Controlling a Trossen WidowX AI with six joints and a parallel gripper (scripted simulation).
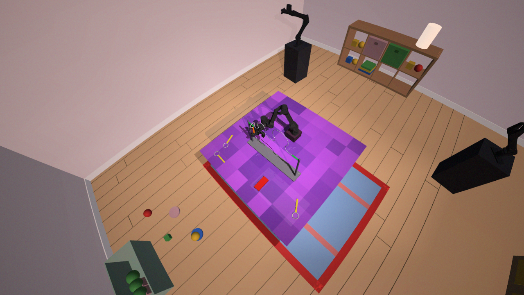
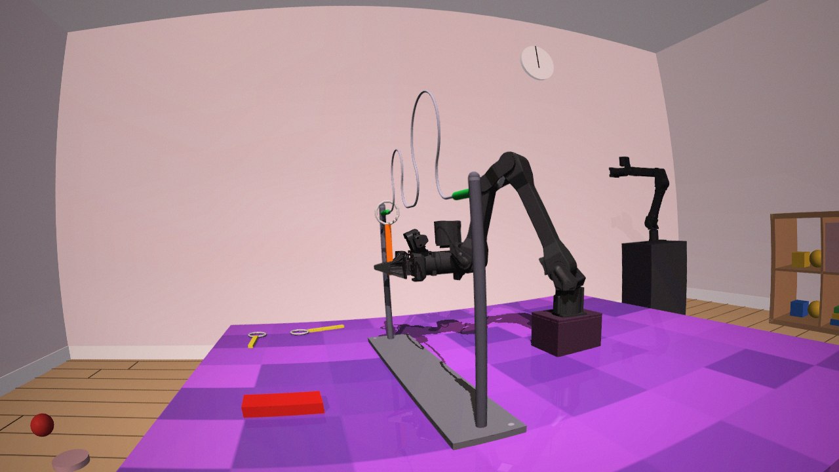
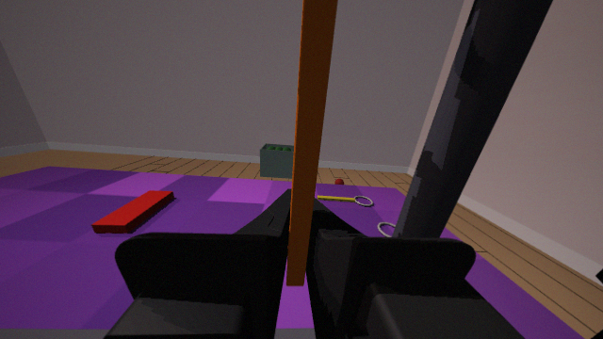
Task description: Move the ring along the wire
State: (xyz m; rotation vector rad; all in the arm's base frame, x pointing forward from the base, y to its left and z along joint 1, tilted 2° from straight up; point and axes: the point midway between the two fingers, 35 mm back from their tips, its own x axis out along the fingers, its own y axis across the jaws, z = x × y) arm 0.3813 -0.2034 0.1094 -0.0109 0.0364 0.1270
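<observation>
Now: the ring with orange handle 8 cm above my gripper tip and 4 cm behind it. The rest, counted from my gripper tip: red block 38 cm to the left, 20 cm ahead, 19 cm below.
</observation>
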